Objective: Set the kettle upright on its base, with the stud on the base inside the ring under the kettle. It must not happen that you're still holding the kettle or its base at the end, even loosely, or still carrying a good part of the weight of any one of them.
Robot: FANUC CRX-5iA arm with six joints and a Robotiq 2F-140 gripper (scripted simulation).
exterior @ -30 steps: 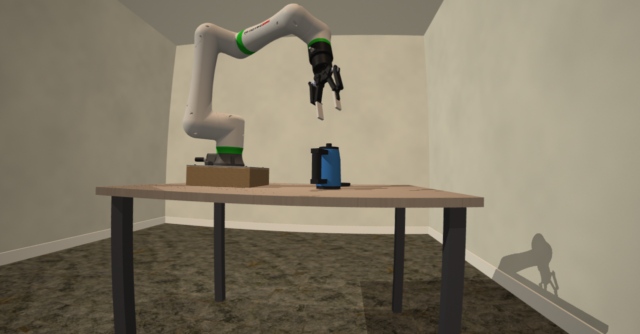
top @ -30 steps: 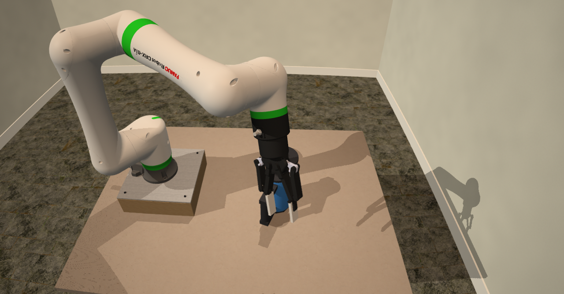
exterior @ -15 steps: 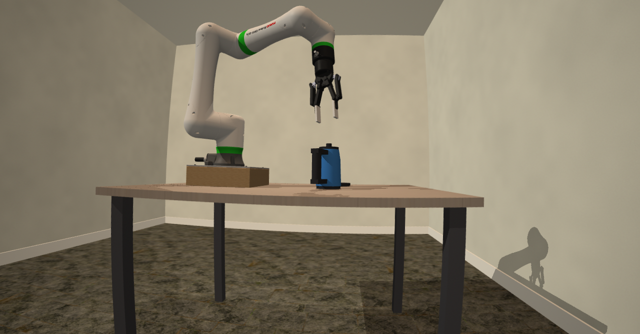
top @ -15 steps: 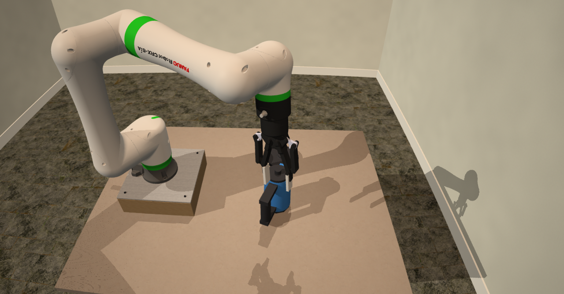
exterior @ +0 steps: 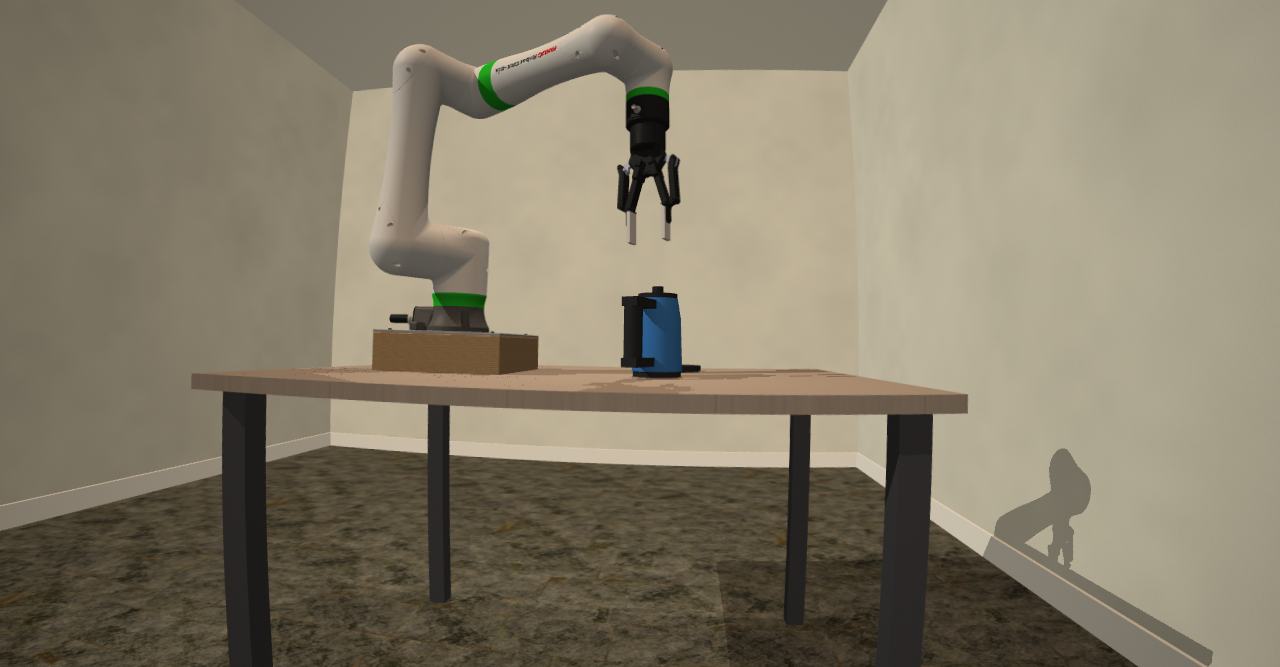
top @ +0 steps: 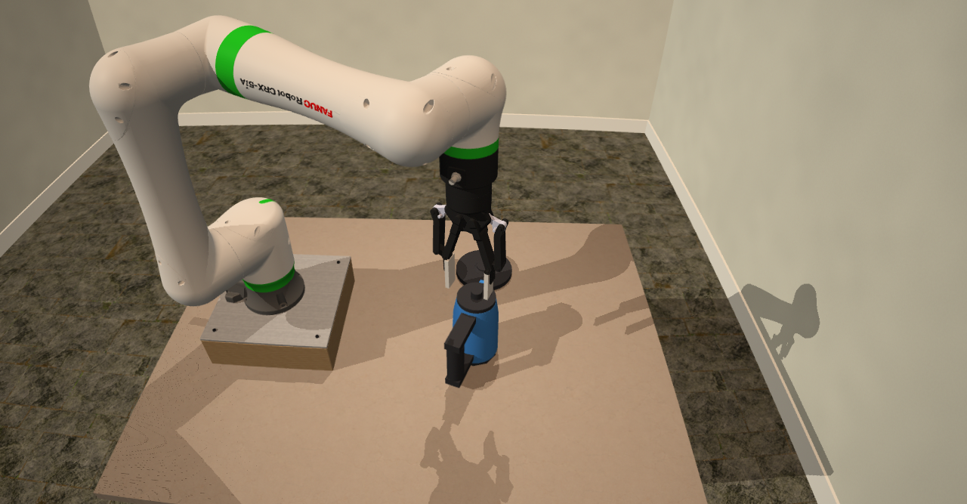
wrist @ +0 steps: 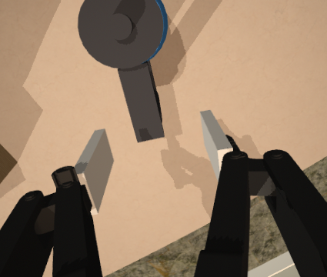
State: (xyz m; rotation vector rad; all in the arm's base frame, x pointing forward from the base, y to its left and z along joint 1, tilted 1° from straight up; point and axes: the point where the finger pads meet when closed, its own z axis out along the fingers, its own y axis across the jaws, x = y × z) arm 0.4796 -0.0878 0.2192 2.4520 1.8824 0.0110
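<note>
Right now the blue kettle is 210 mm below my hand and 50 mm to the left of it. The rest, counted from my hand: round black base: 340 mm to the left, 290 mm below, 10 mm behind.
</note>
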